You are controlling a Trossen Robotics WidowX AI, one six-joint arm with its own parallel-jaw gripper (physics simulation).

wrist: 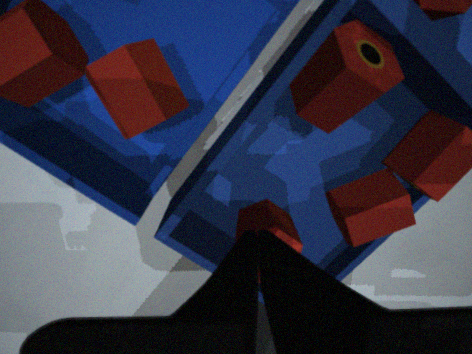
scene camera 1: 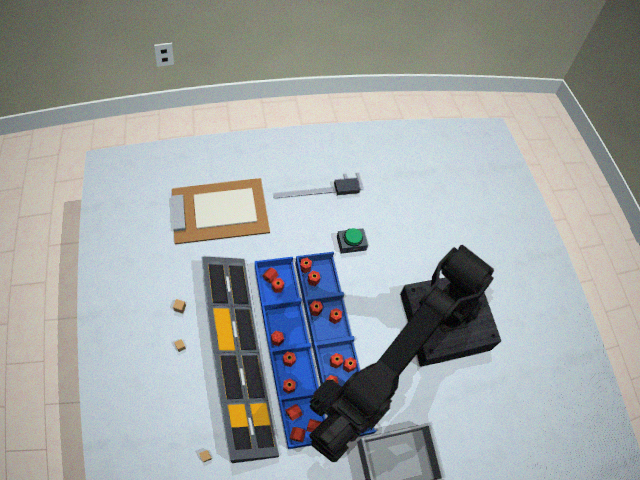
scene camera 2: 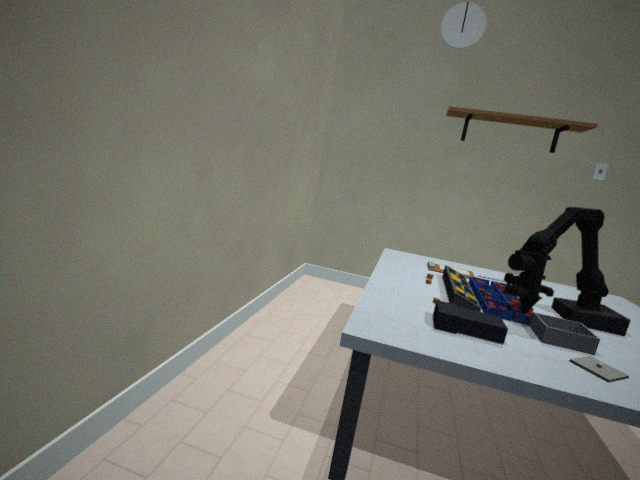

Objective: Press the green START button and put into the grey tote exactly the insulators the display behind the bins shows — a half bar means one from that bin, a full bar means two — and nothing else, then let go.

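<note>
My gripper (wrist: 256, 241) (scene camera 1: 327, 440) (scene camera 2: 528, 307) is shut with nothing between its fingers. It hangs low over the near end of the two blue bins (scene camera 1: 282, 303) (scene camera 2: 494, 297). In the wrist view a red insulator (wrist: 266, 215) lies just beyond the closed fingertips in the right bin. Other red insulators (wrist: 138, 86) (wrist: 345, 71) (wrist: 371, 207) lie around it. The display (scene camera 1: 239, 357) (scene camera 2: 458, 290) shows one half yellow bar (scene camera 1: 223, 329) and one full yellow bar (scene camera 1: 249, 414). The grey tote (scene camera 1: 366, 462) (scene camera 2: 547, 329) stands right of the gripper. The green START button (scene camera 1: 353, 236) is beyond the bins.
A clipboard (scene camera 1: 220, 210) and a caliper-like tool (scene camera 1: 318, 190) lie at the far side. Small tan cubes (scene camera 1: 179, 305) (scene camera 1: 179, 345) (scene camera 1: 205, 455) lie left of the display. The arm's base (scene camera 1: 456, 329) stands right of the bins.
</note>
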